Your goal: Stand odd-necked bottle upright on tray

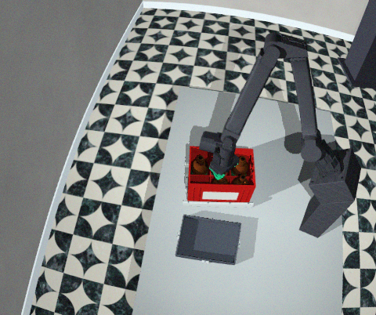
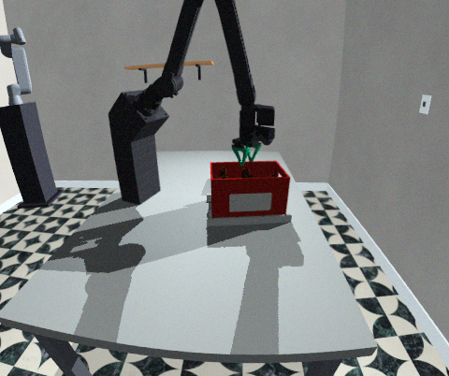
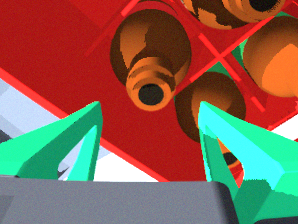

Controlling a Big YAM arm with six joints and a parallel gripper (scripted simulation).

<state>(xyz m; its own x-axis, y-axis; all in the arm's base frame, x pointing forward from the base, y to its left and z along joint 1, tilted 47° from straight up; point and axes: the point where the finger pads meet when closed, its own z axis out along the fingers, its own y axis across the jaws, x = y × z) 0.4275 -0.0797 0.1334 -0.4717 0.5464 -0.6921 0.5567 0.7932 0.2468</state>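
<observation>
My gripper is now 10 mm past the crate, 40 mm to the left of it and 110 mm above it. Also, from my hand: dark grey tray 60 mm ahead, 220 mm to the left, 180 mm below; glass bottle 10 mm behind, 90 mm to the right, 100 mm below.
</observation>
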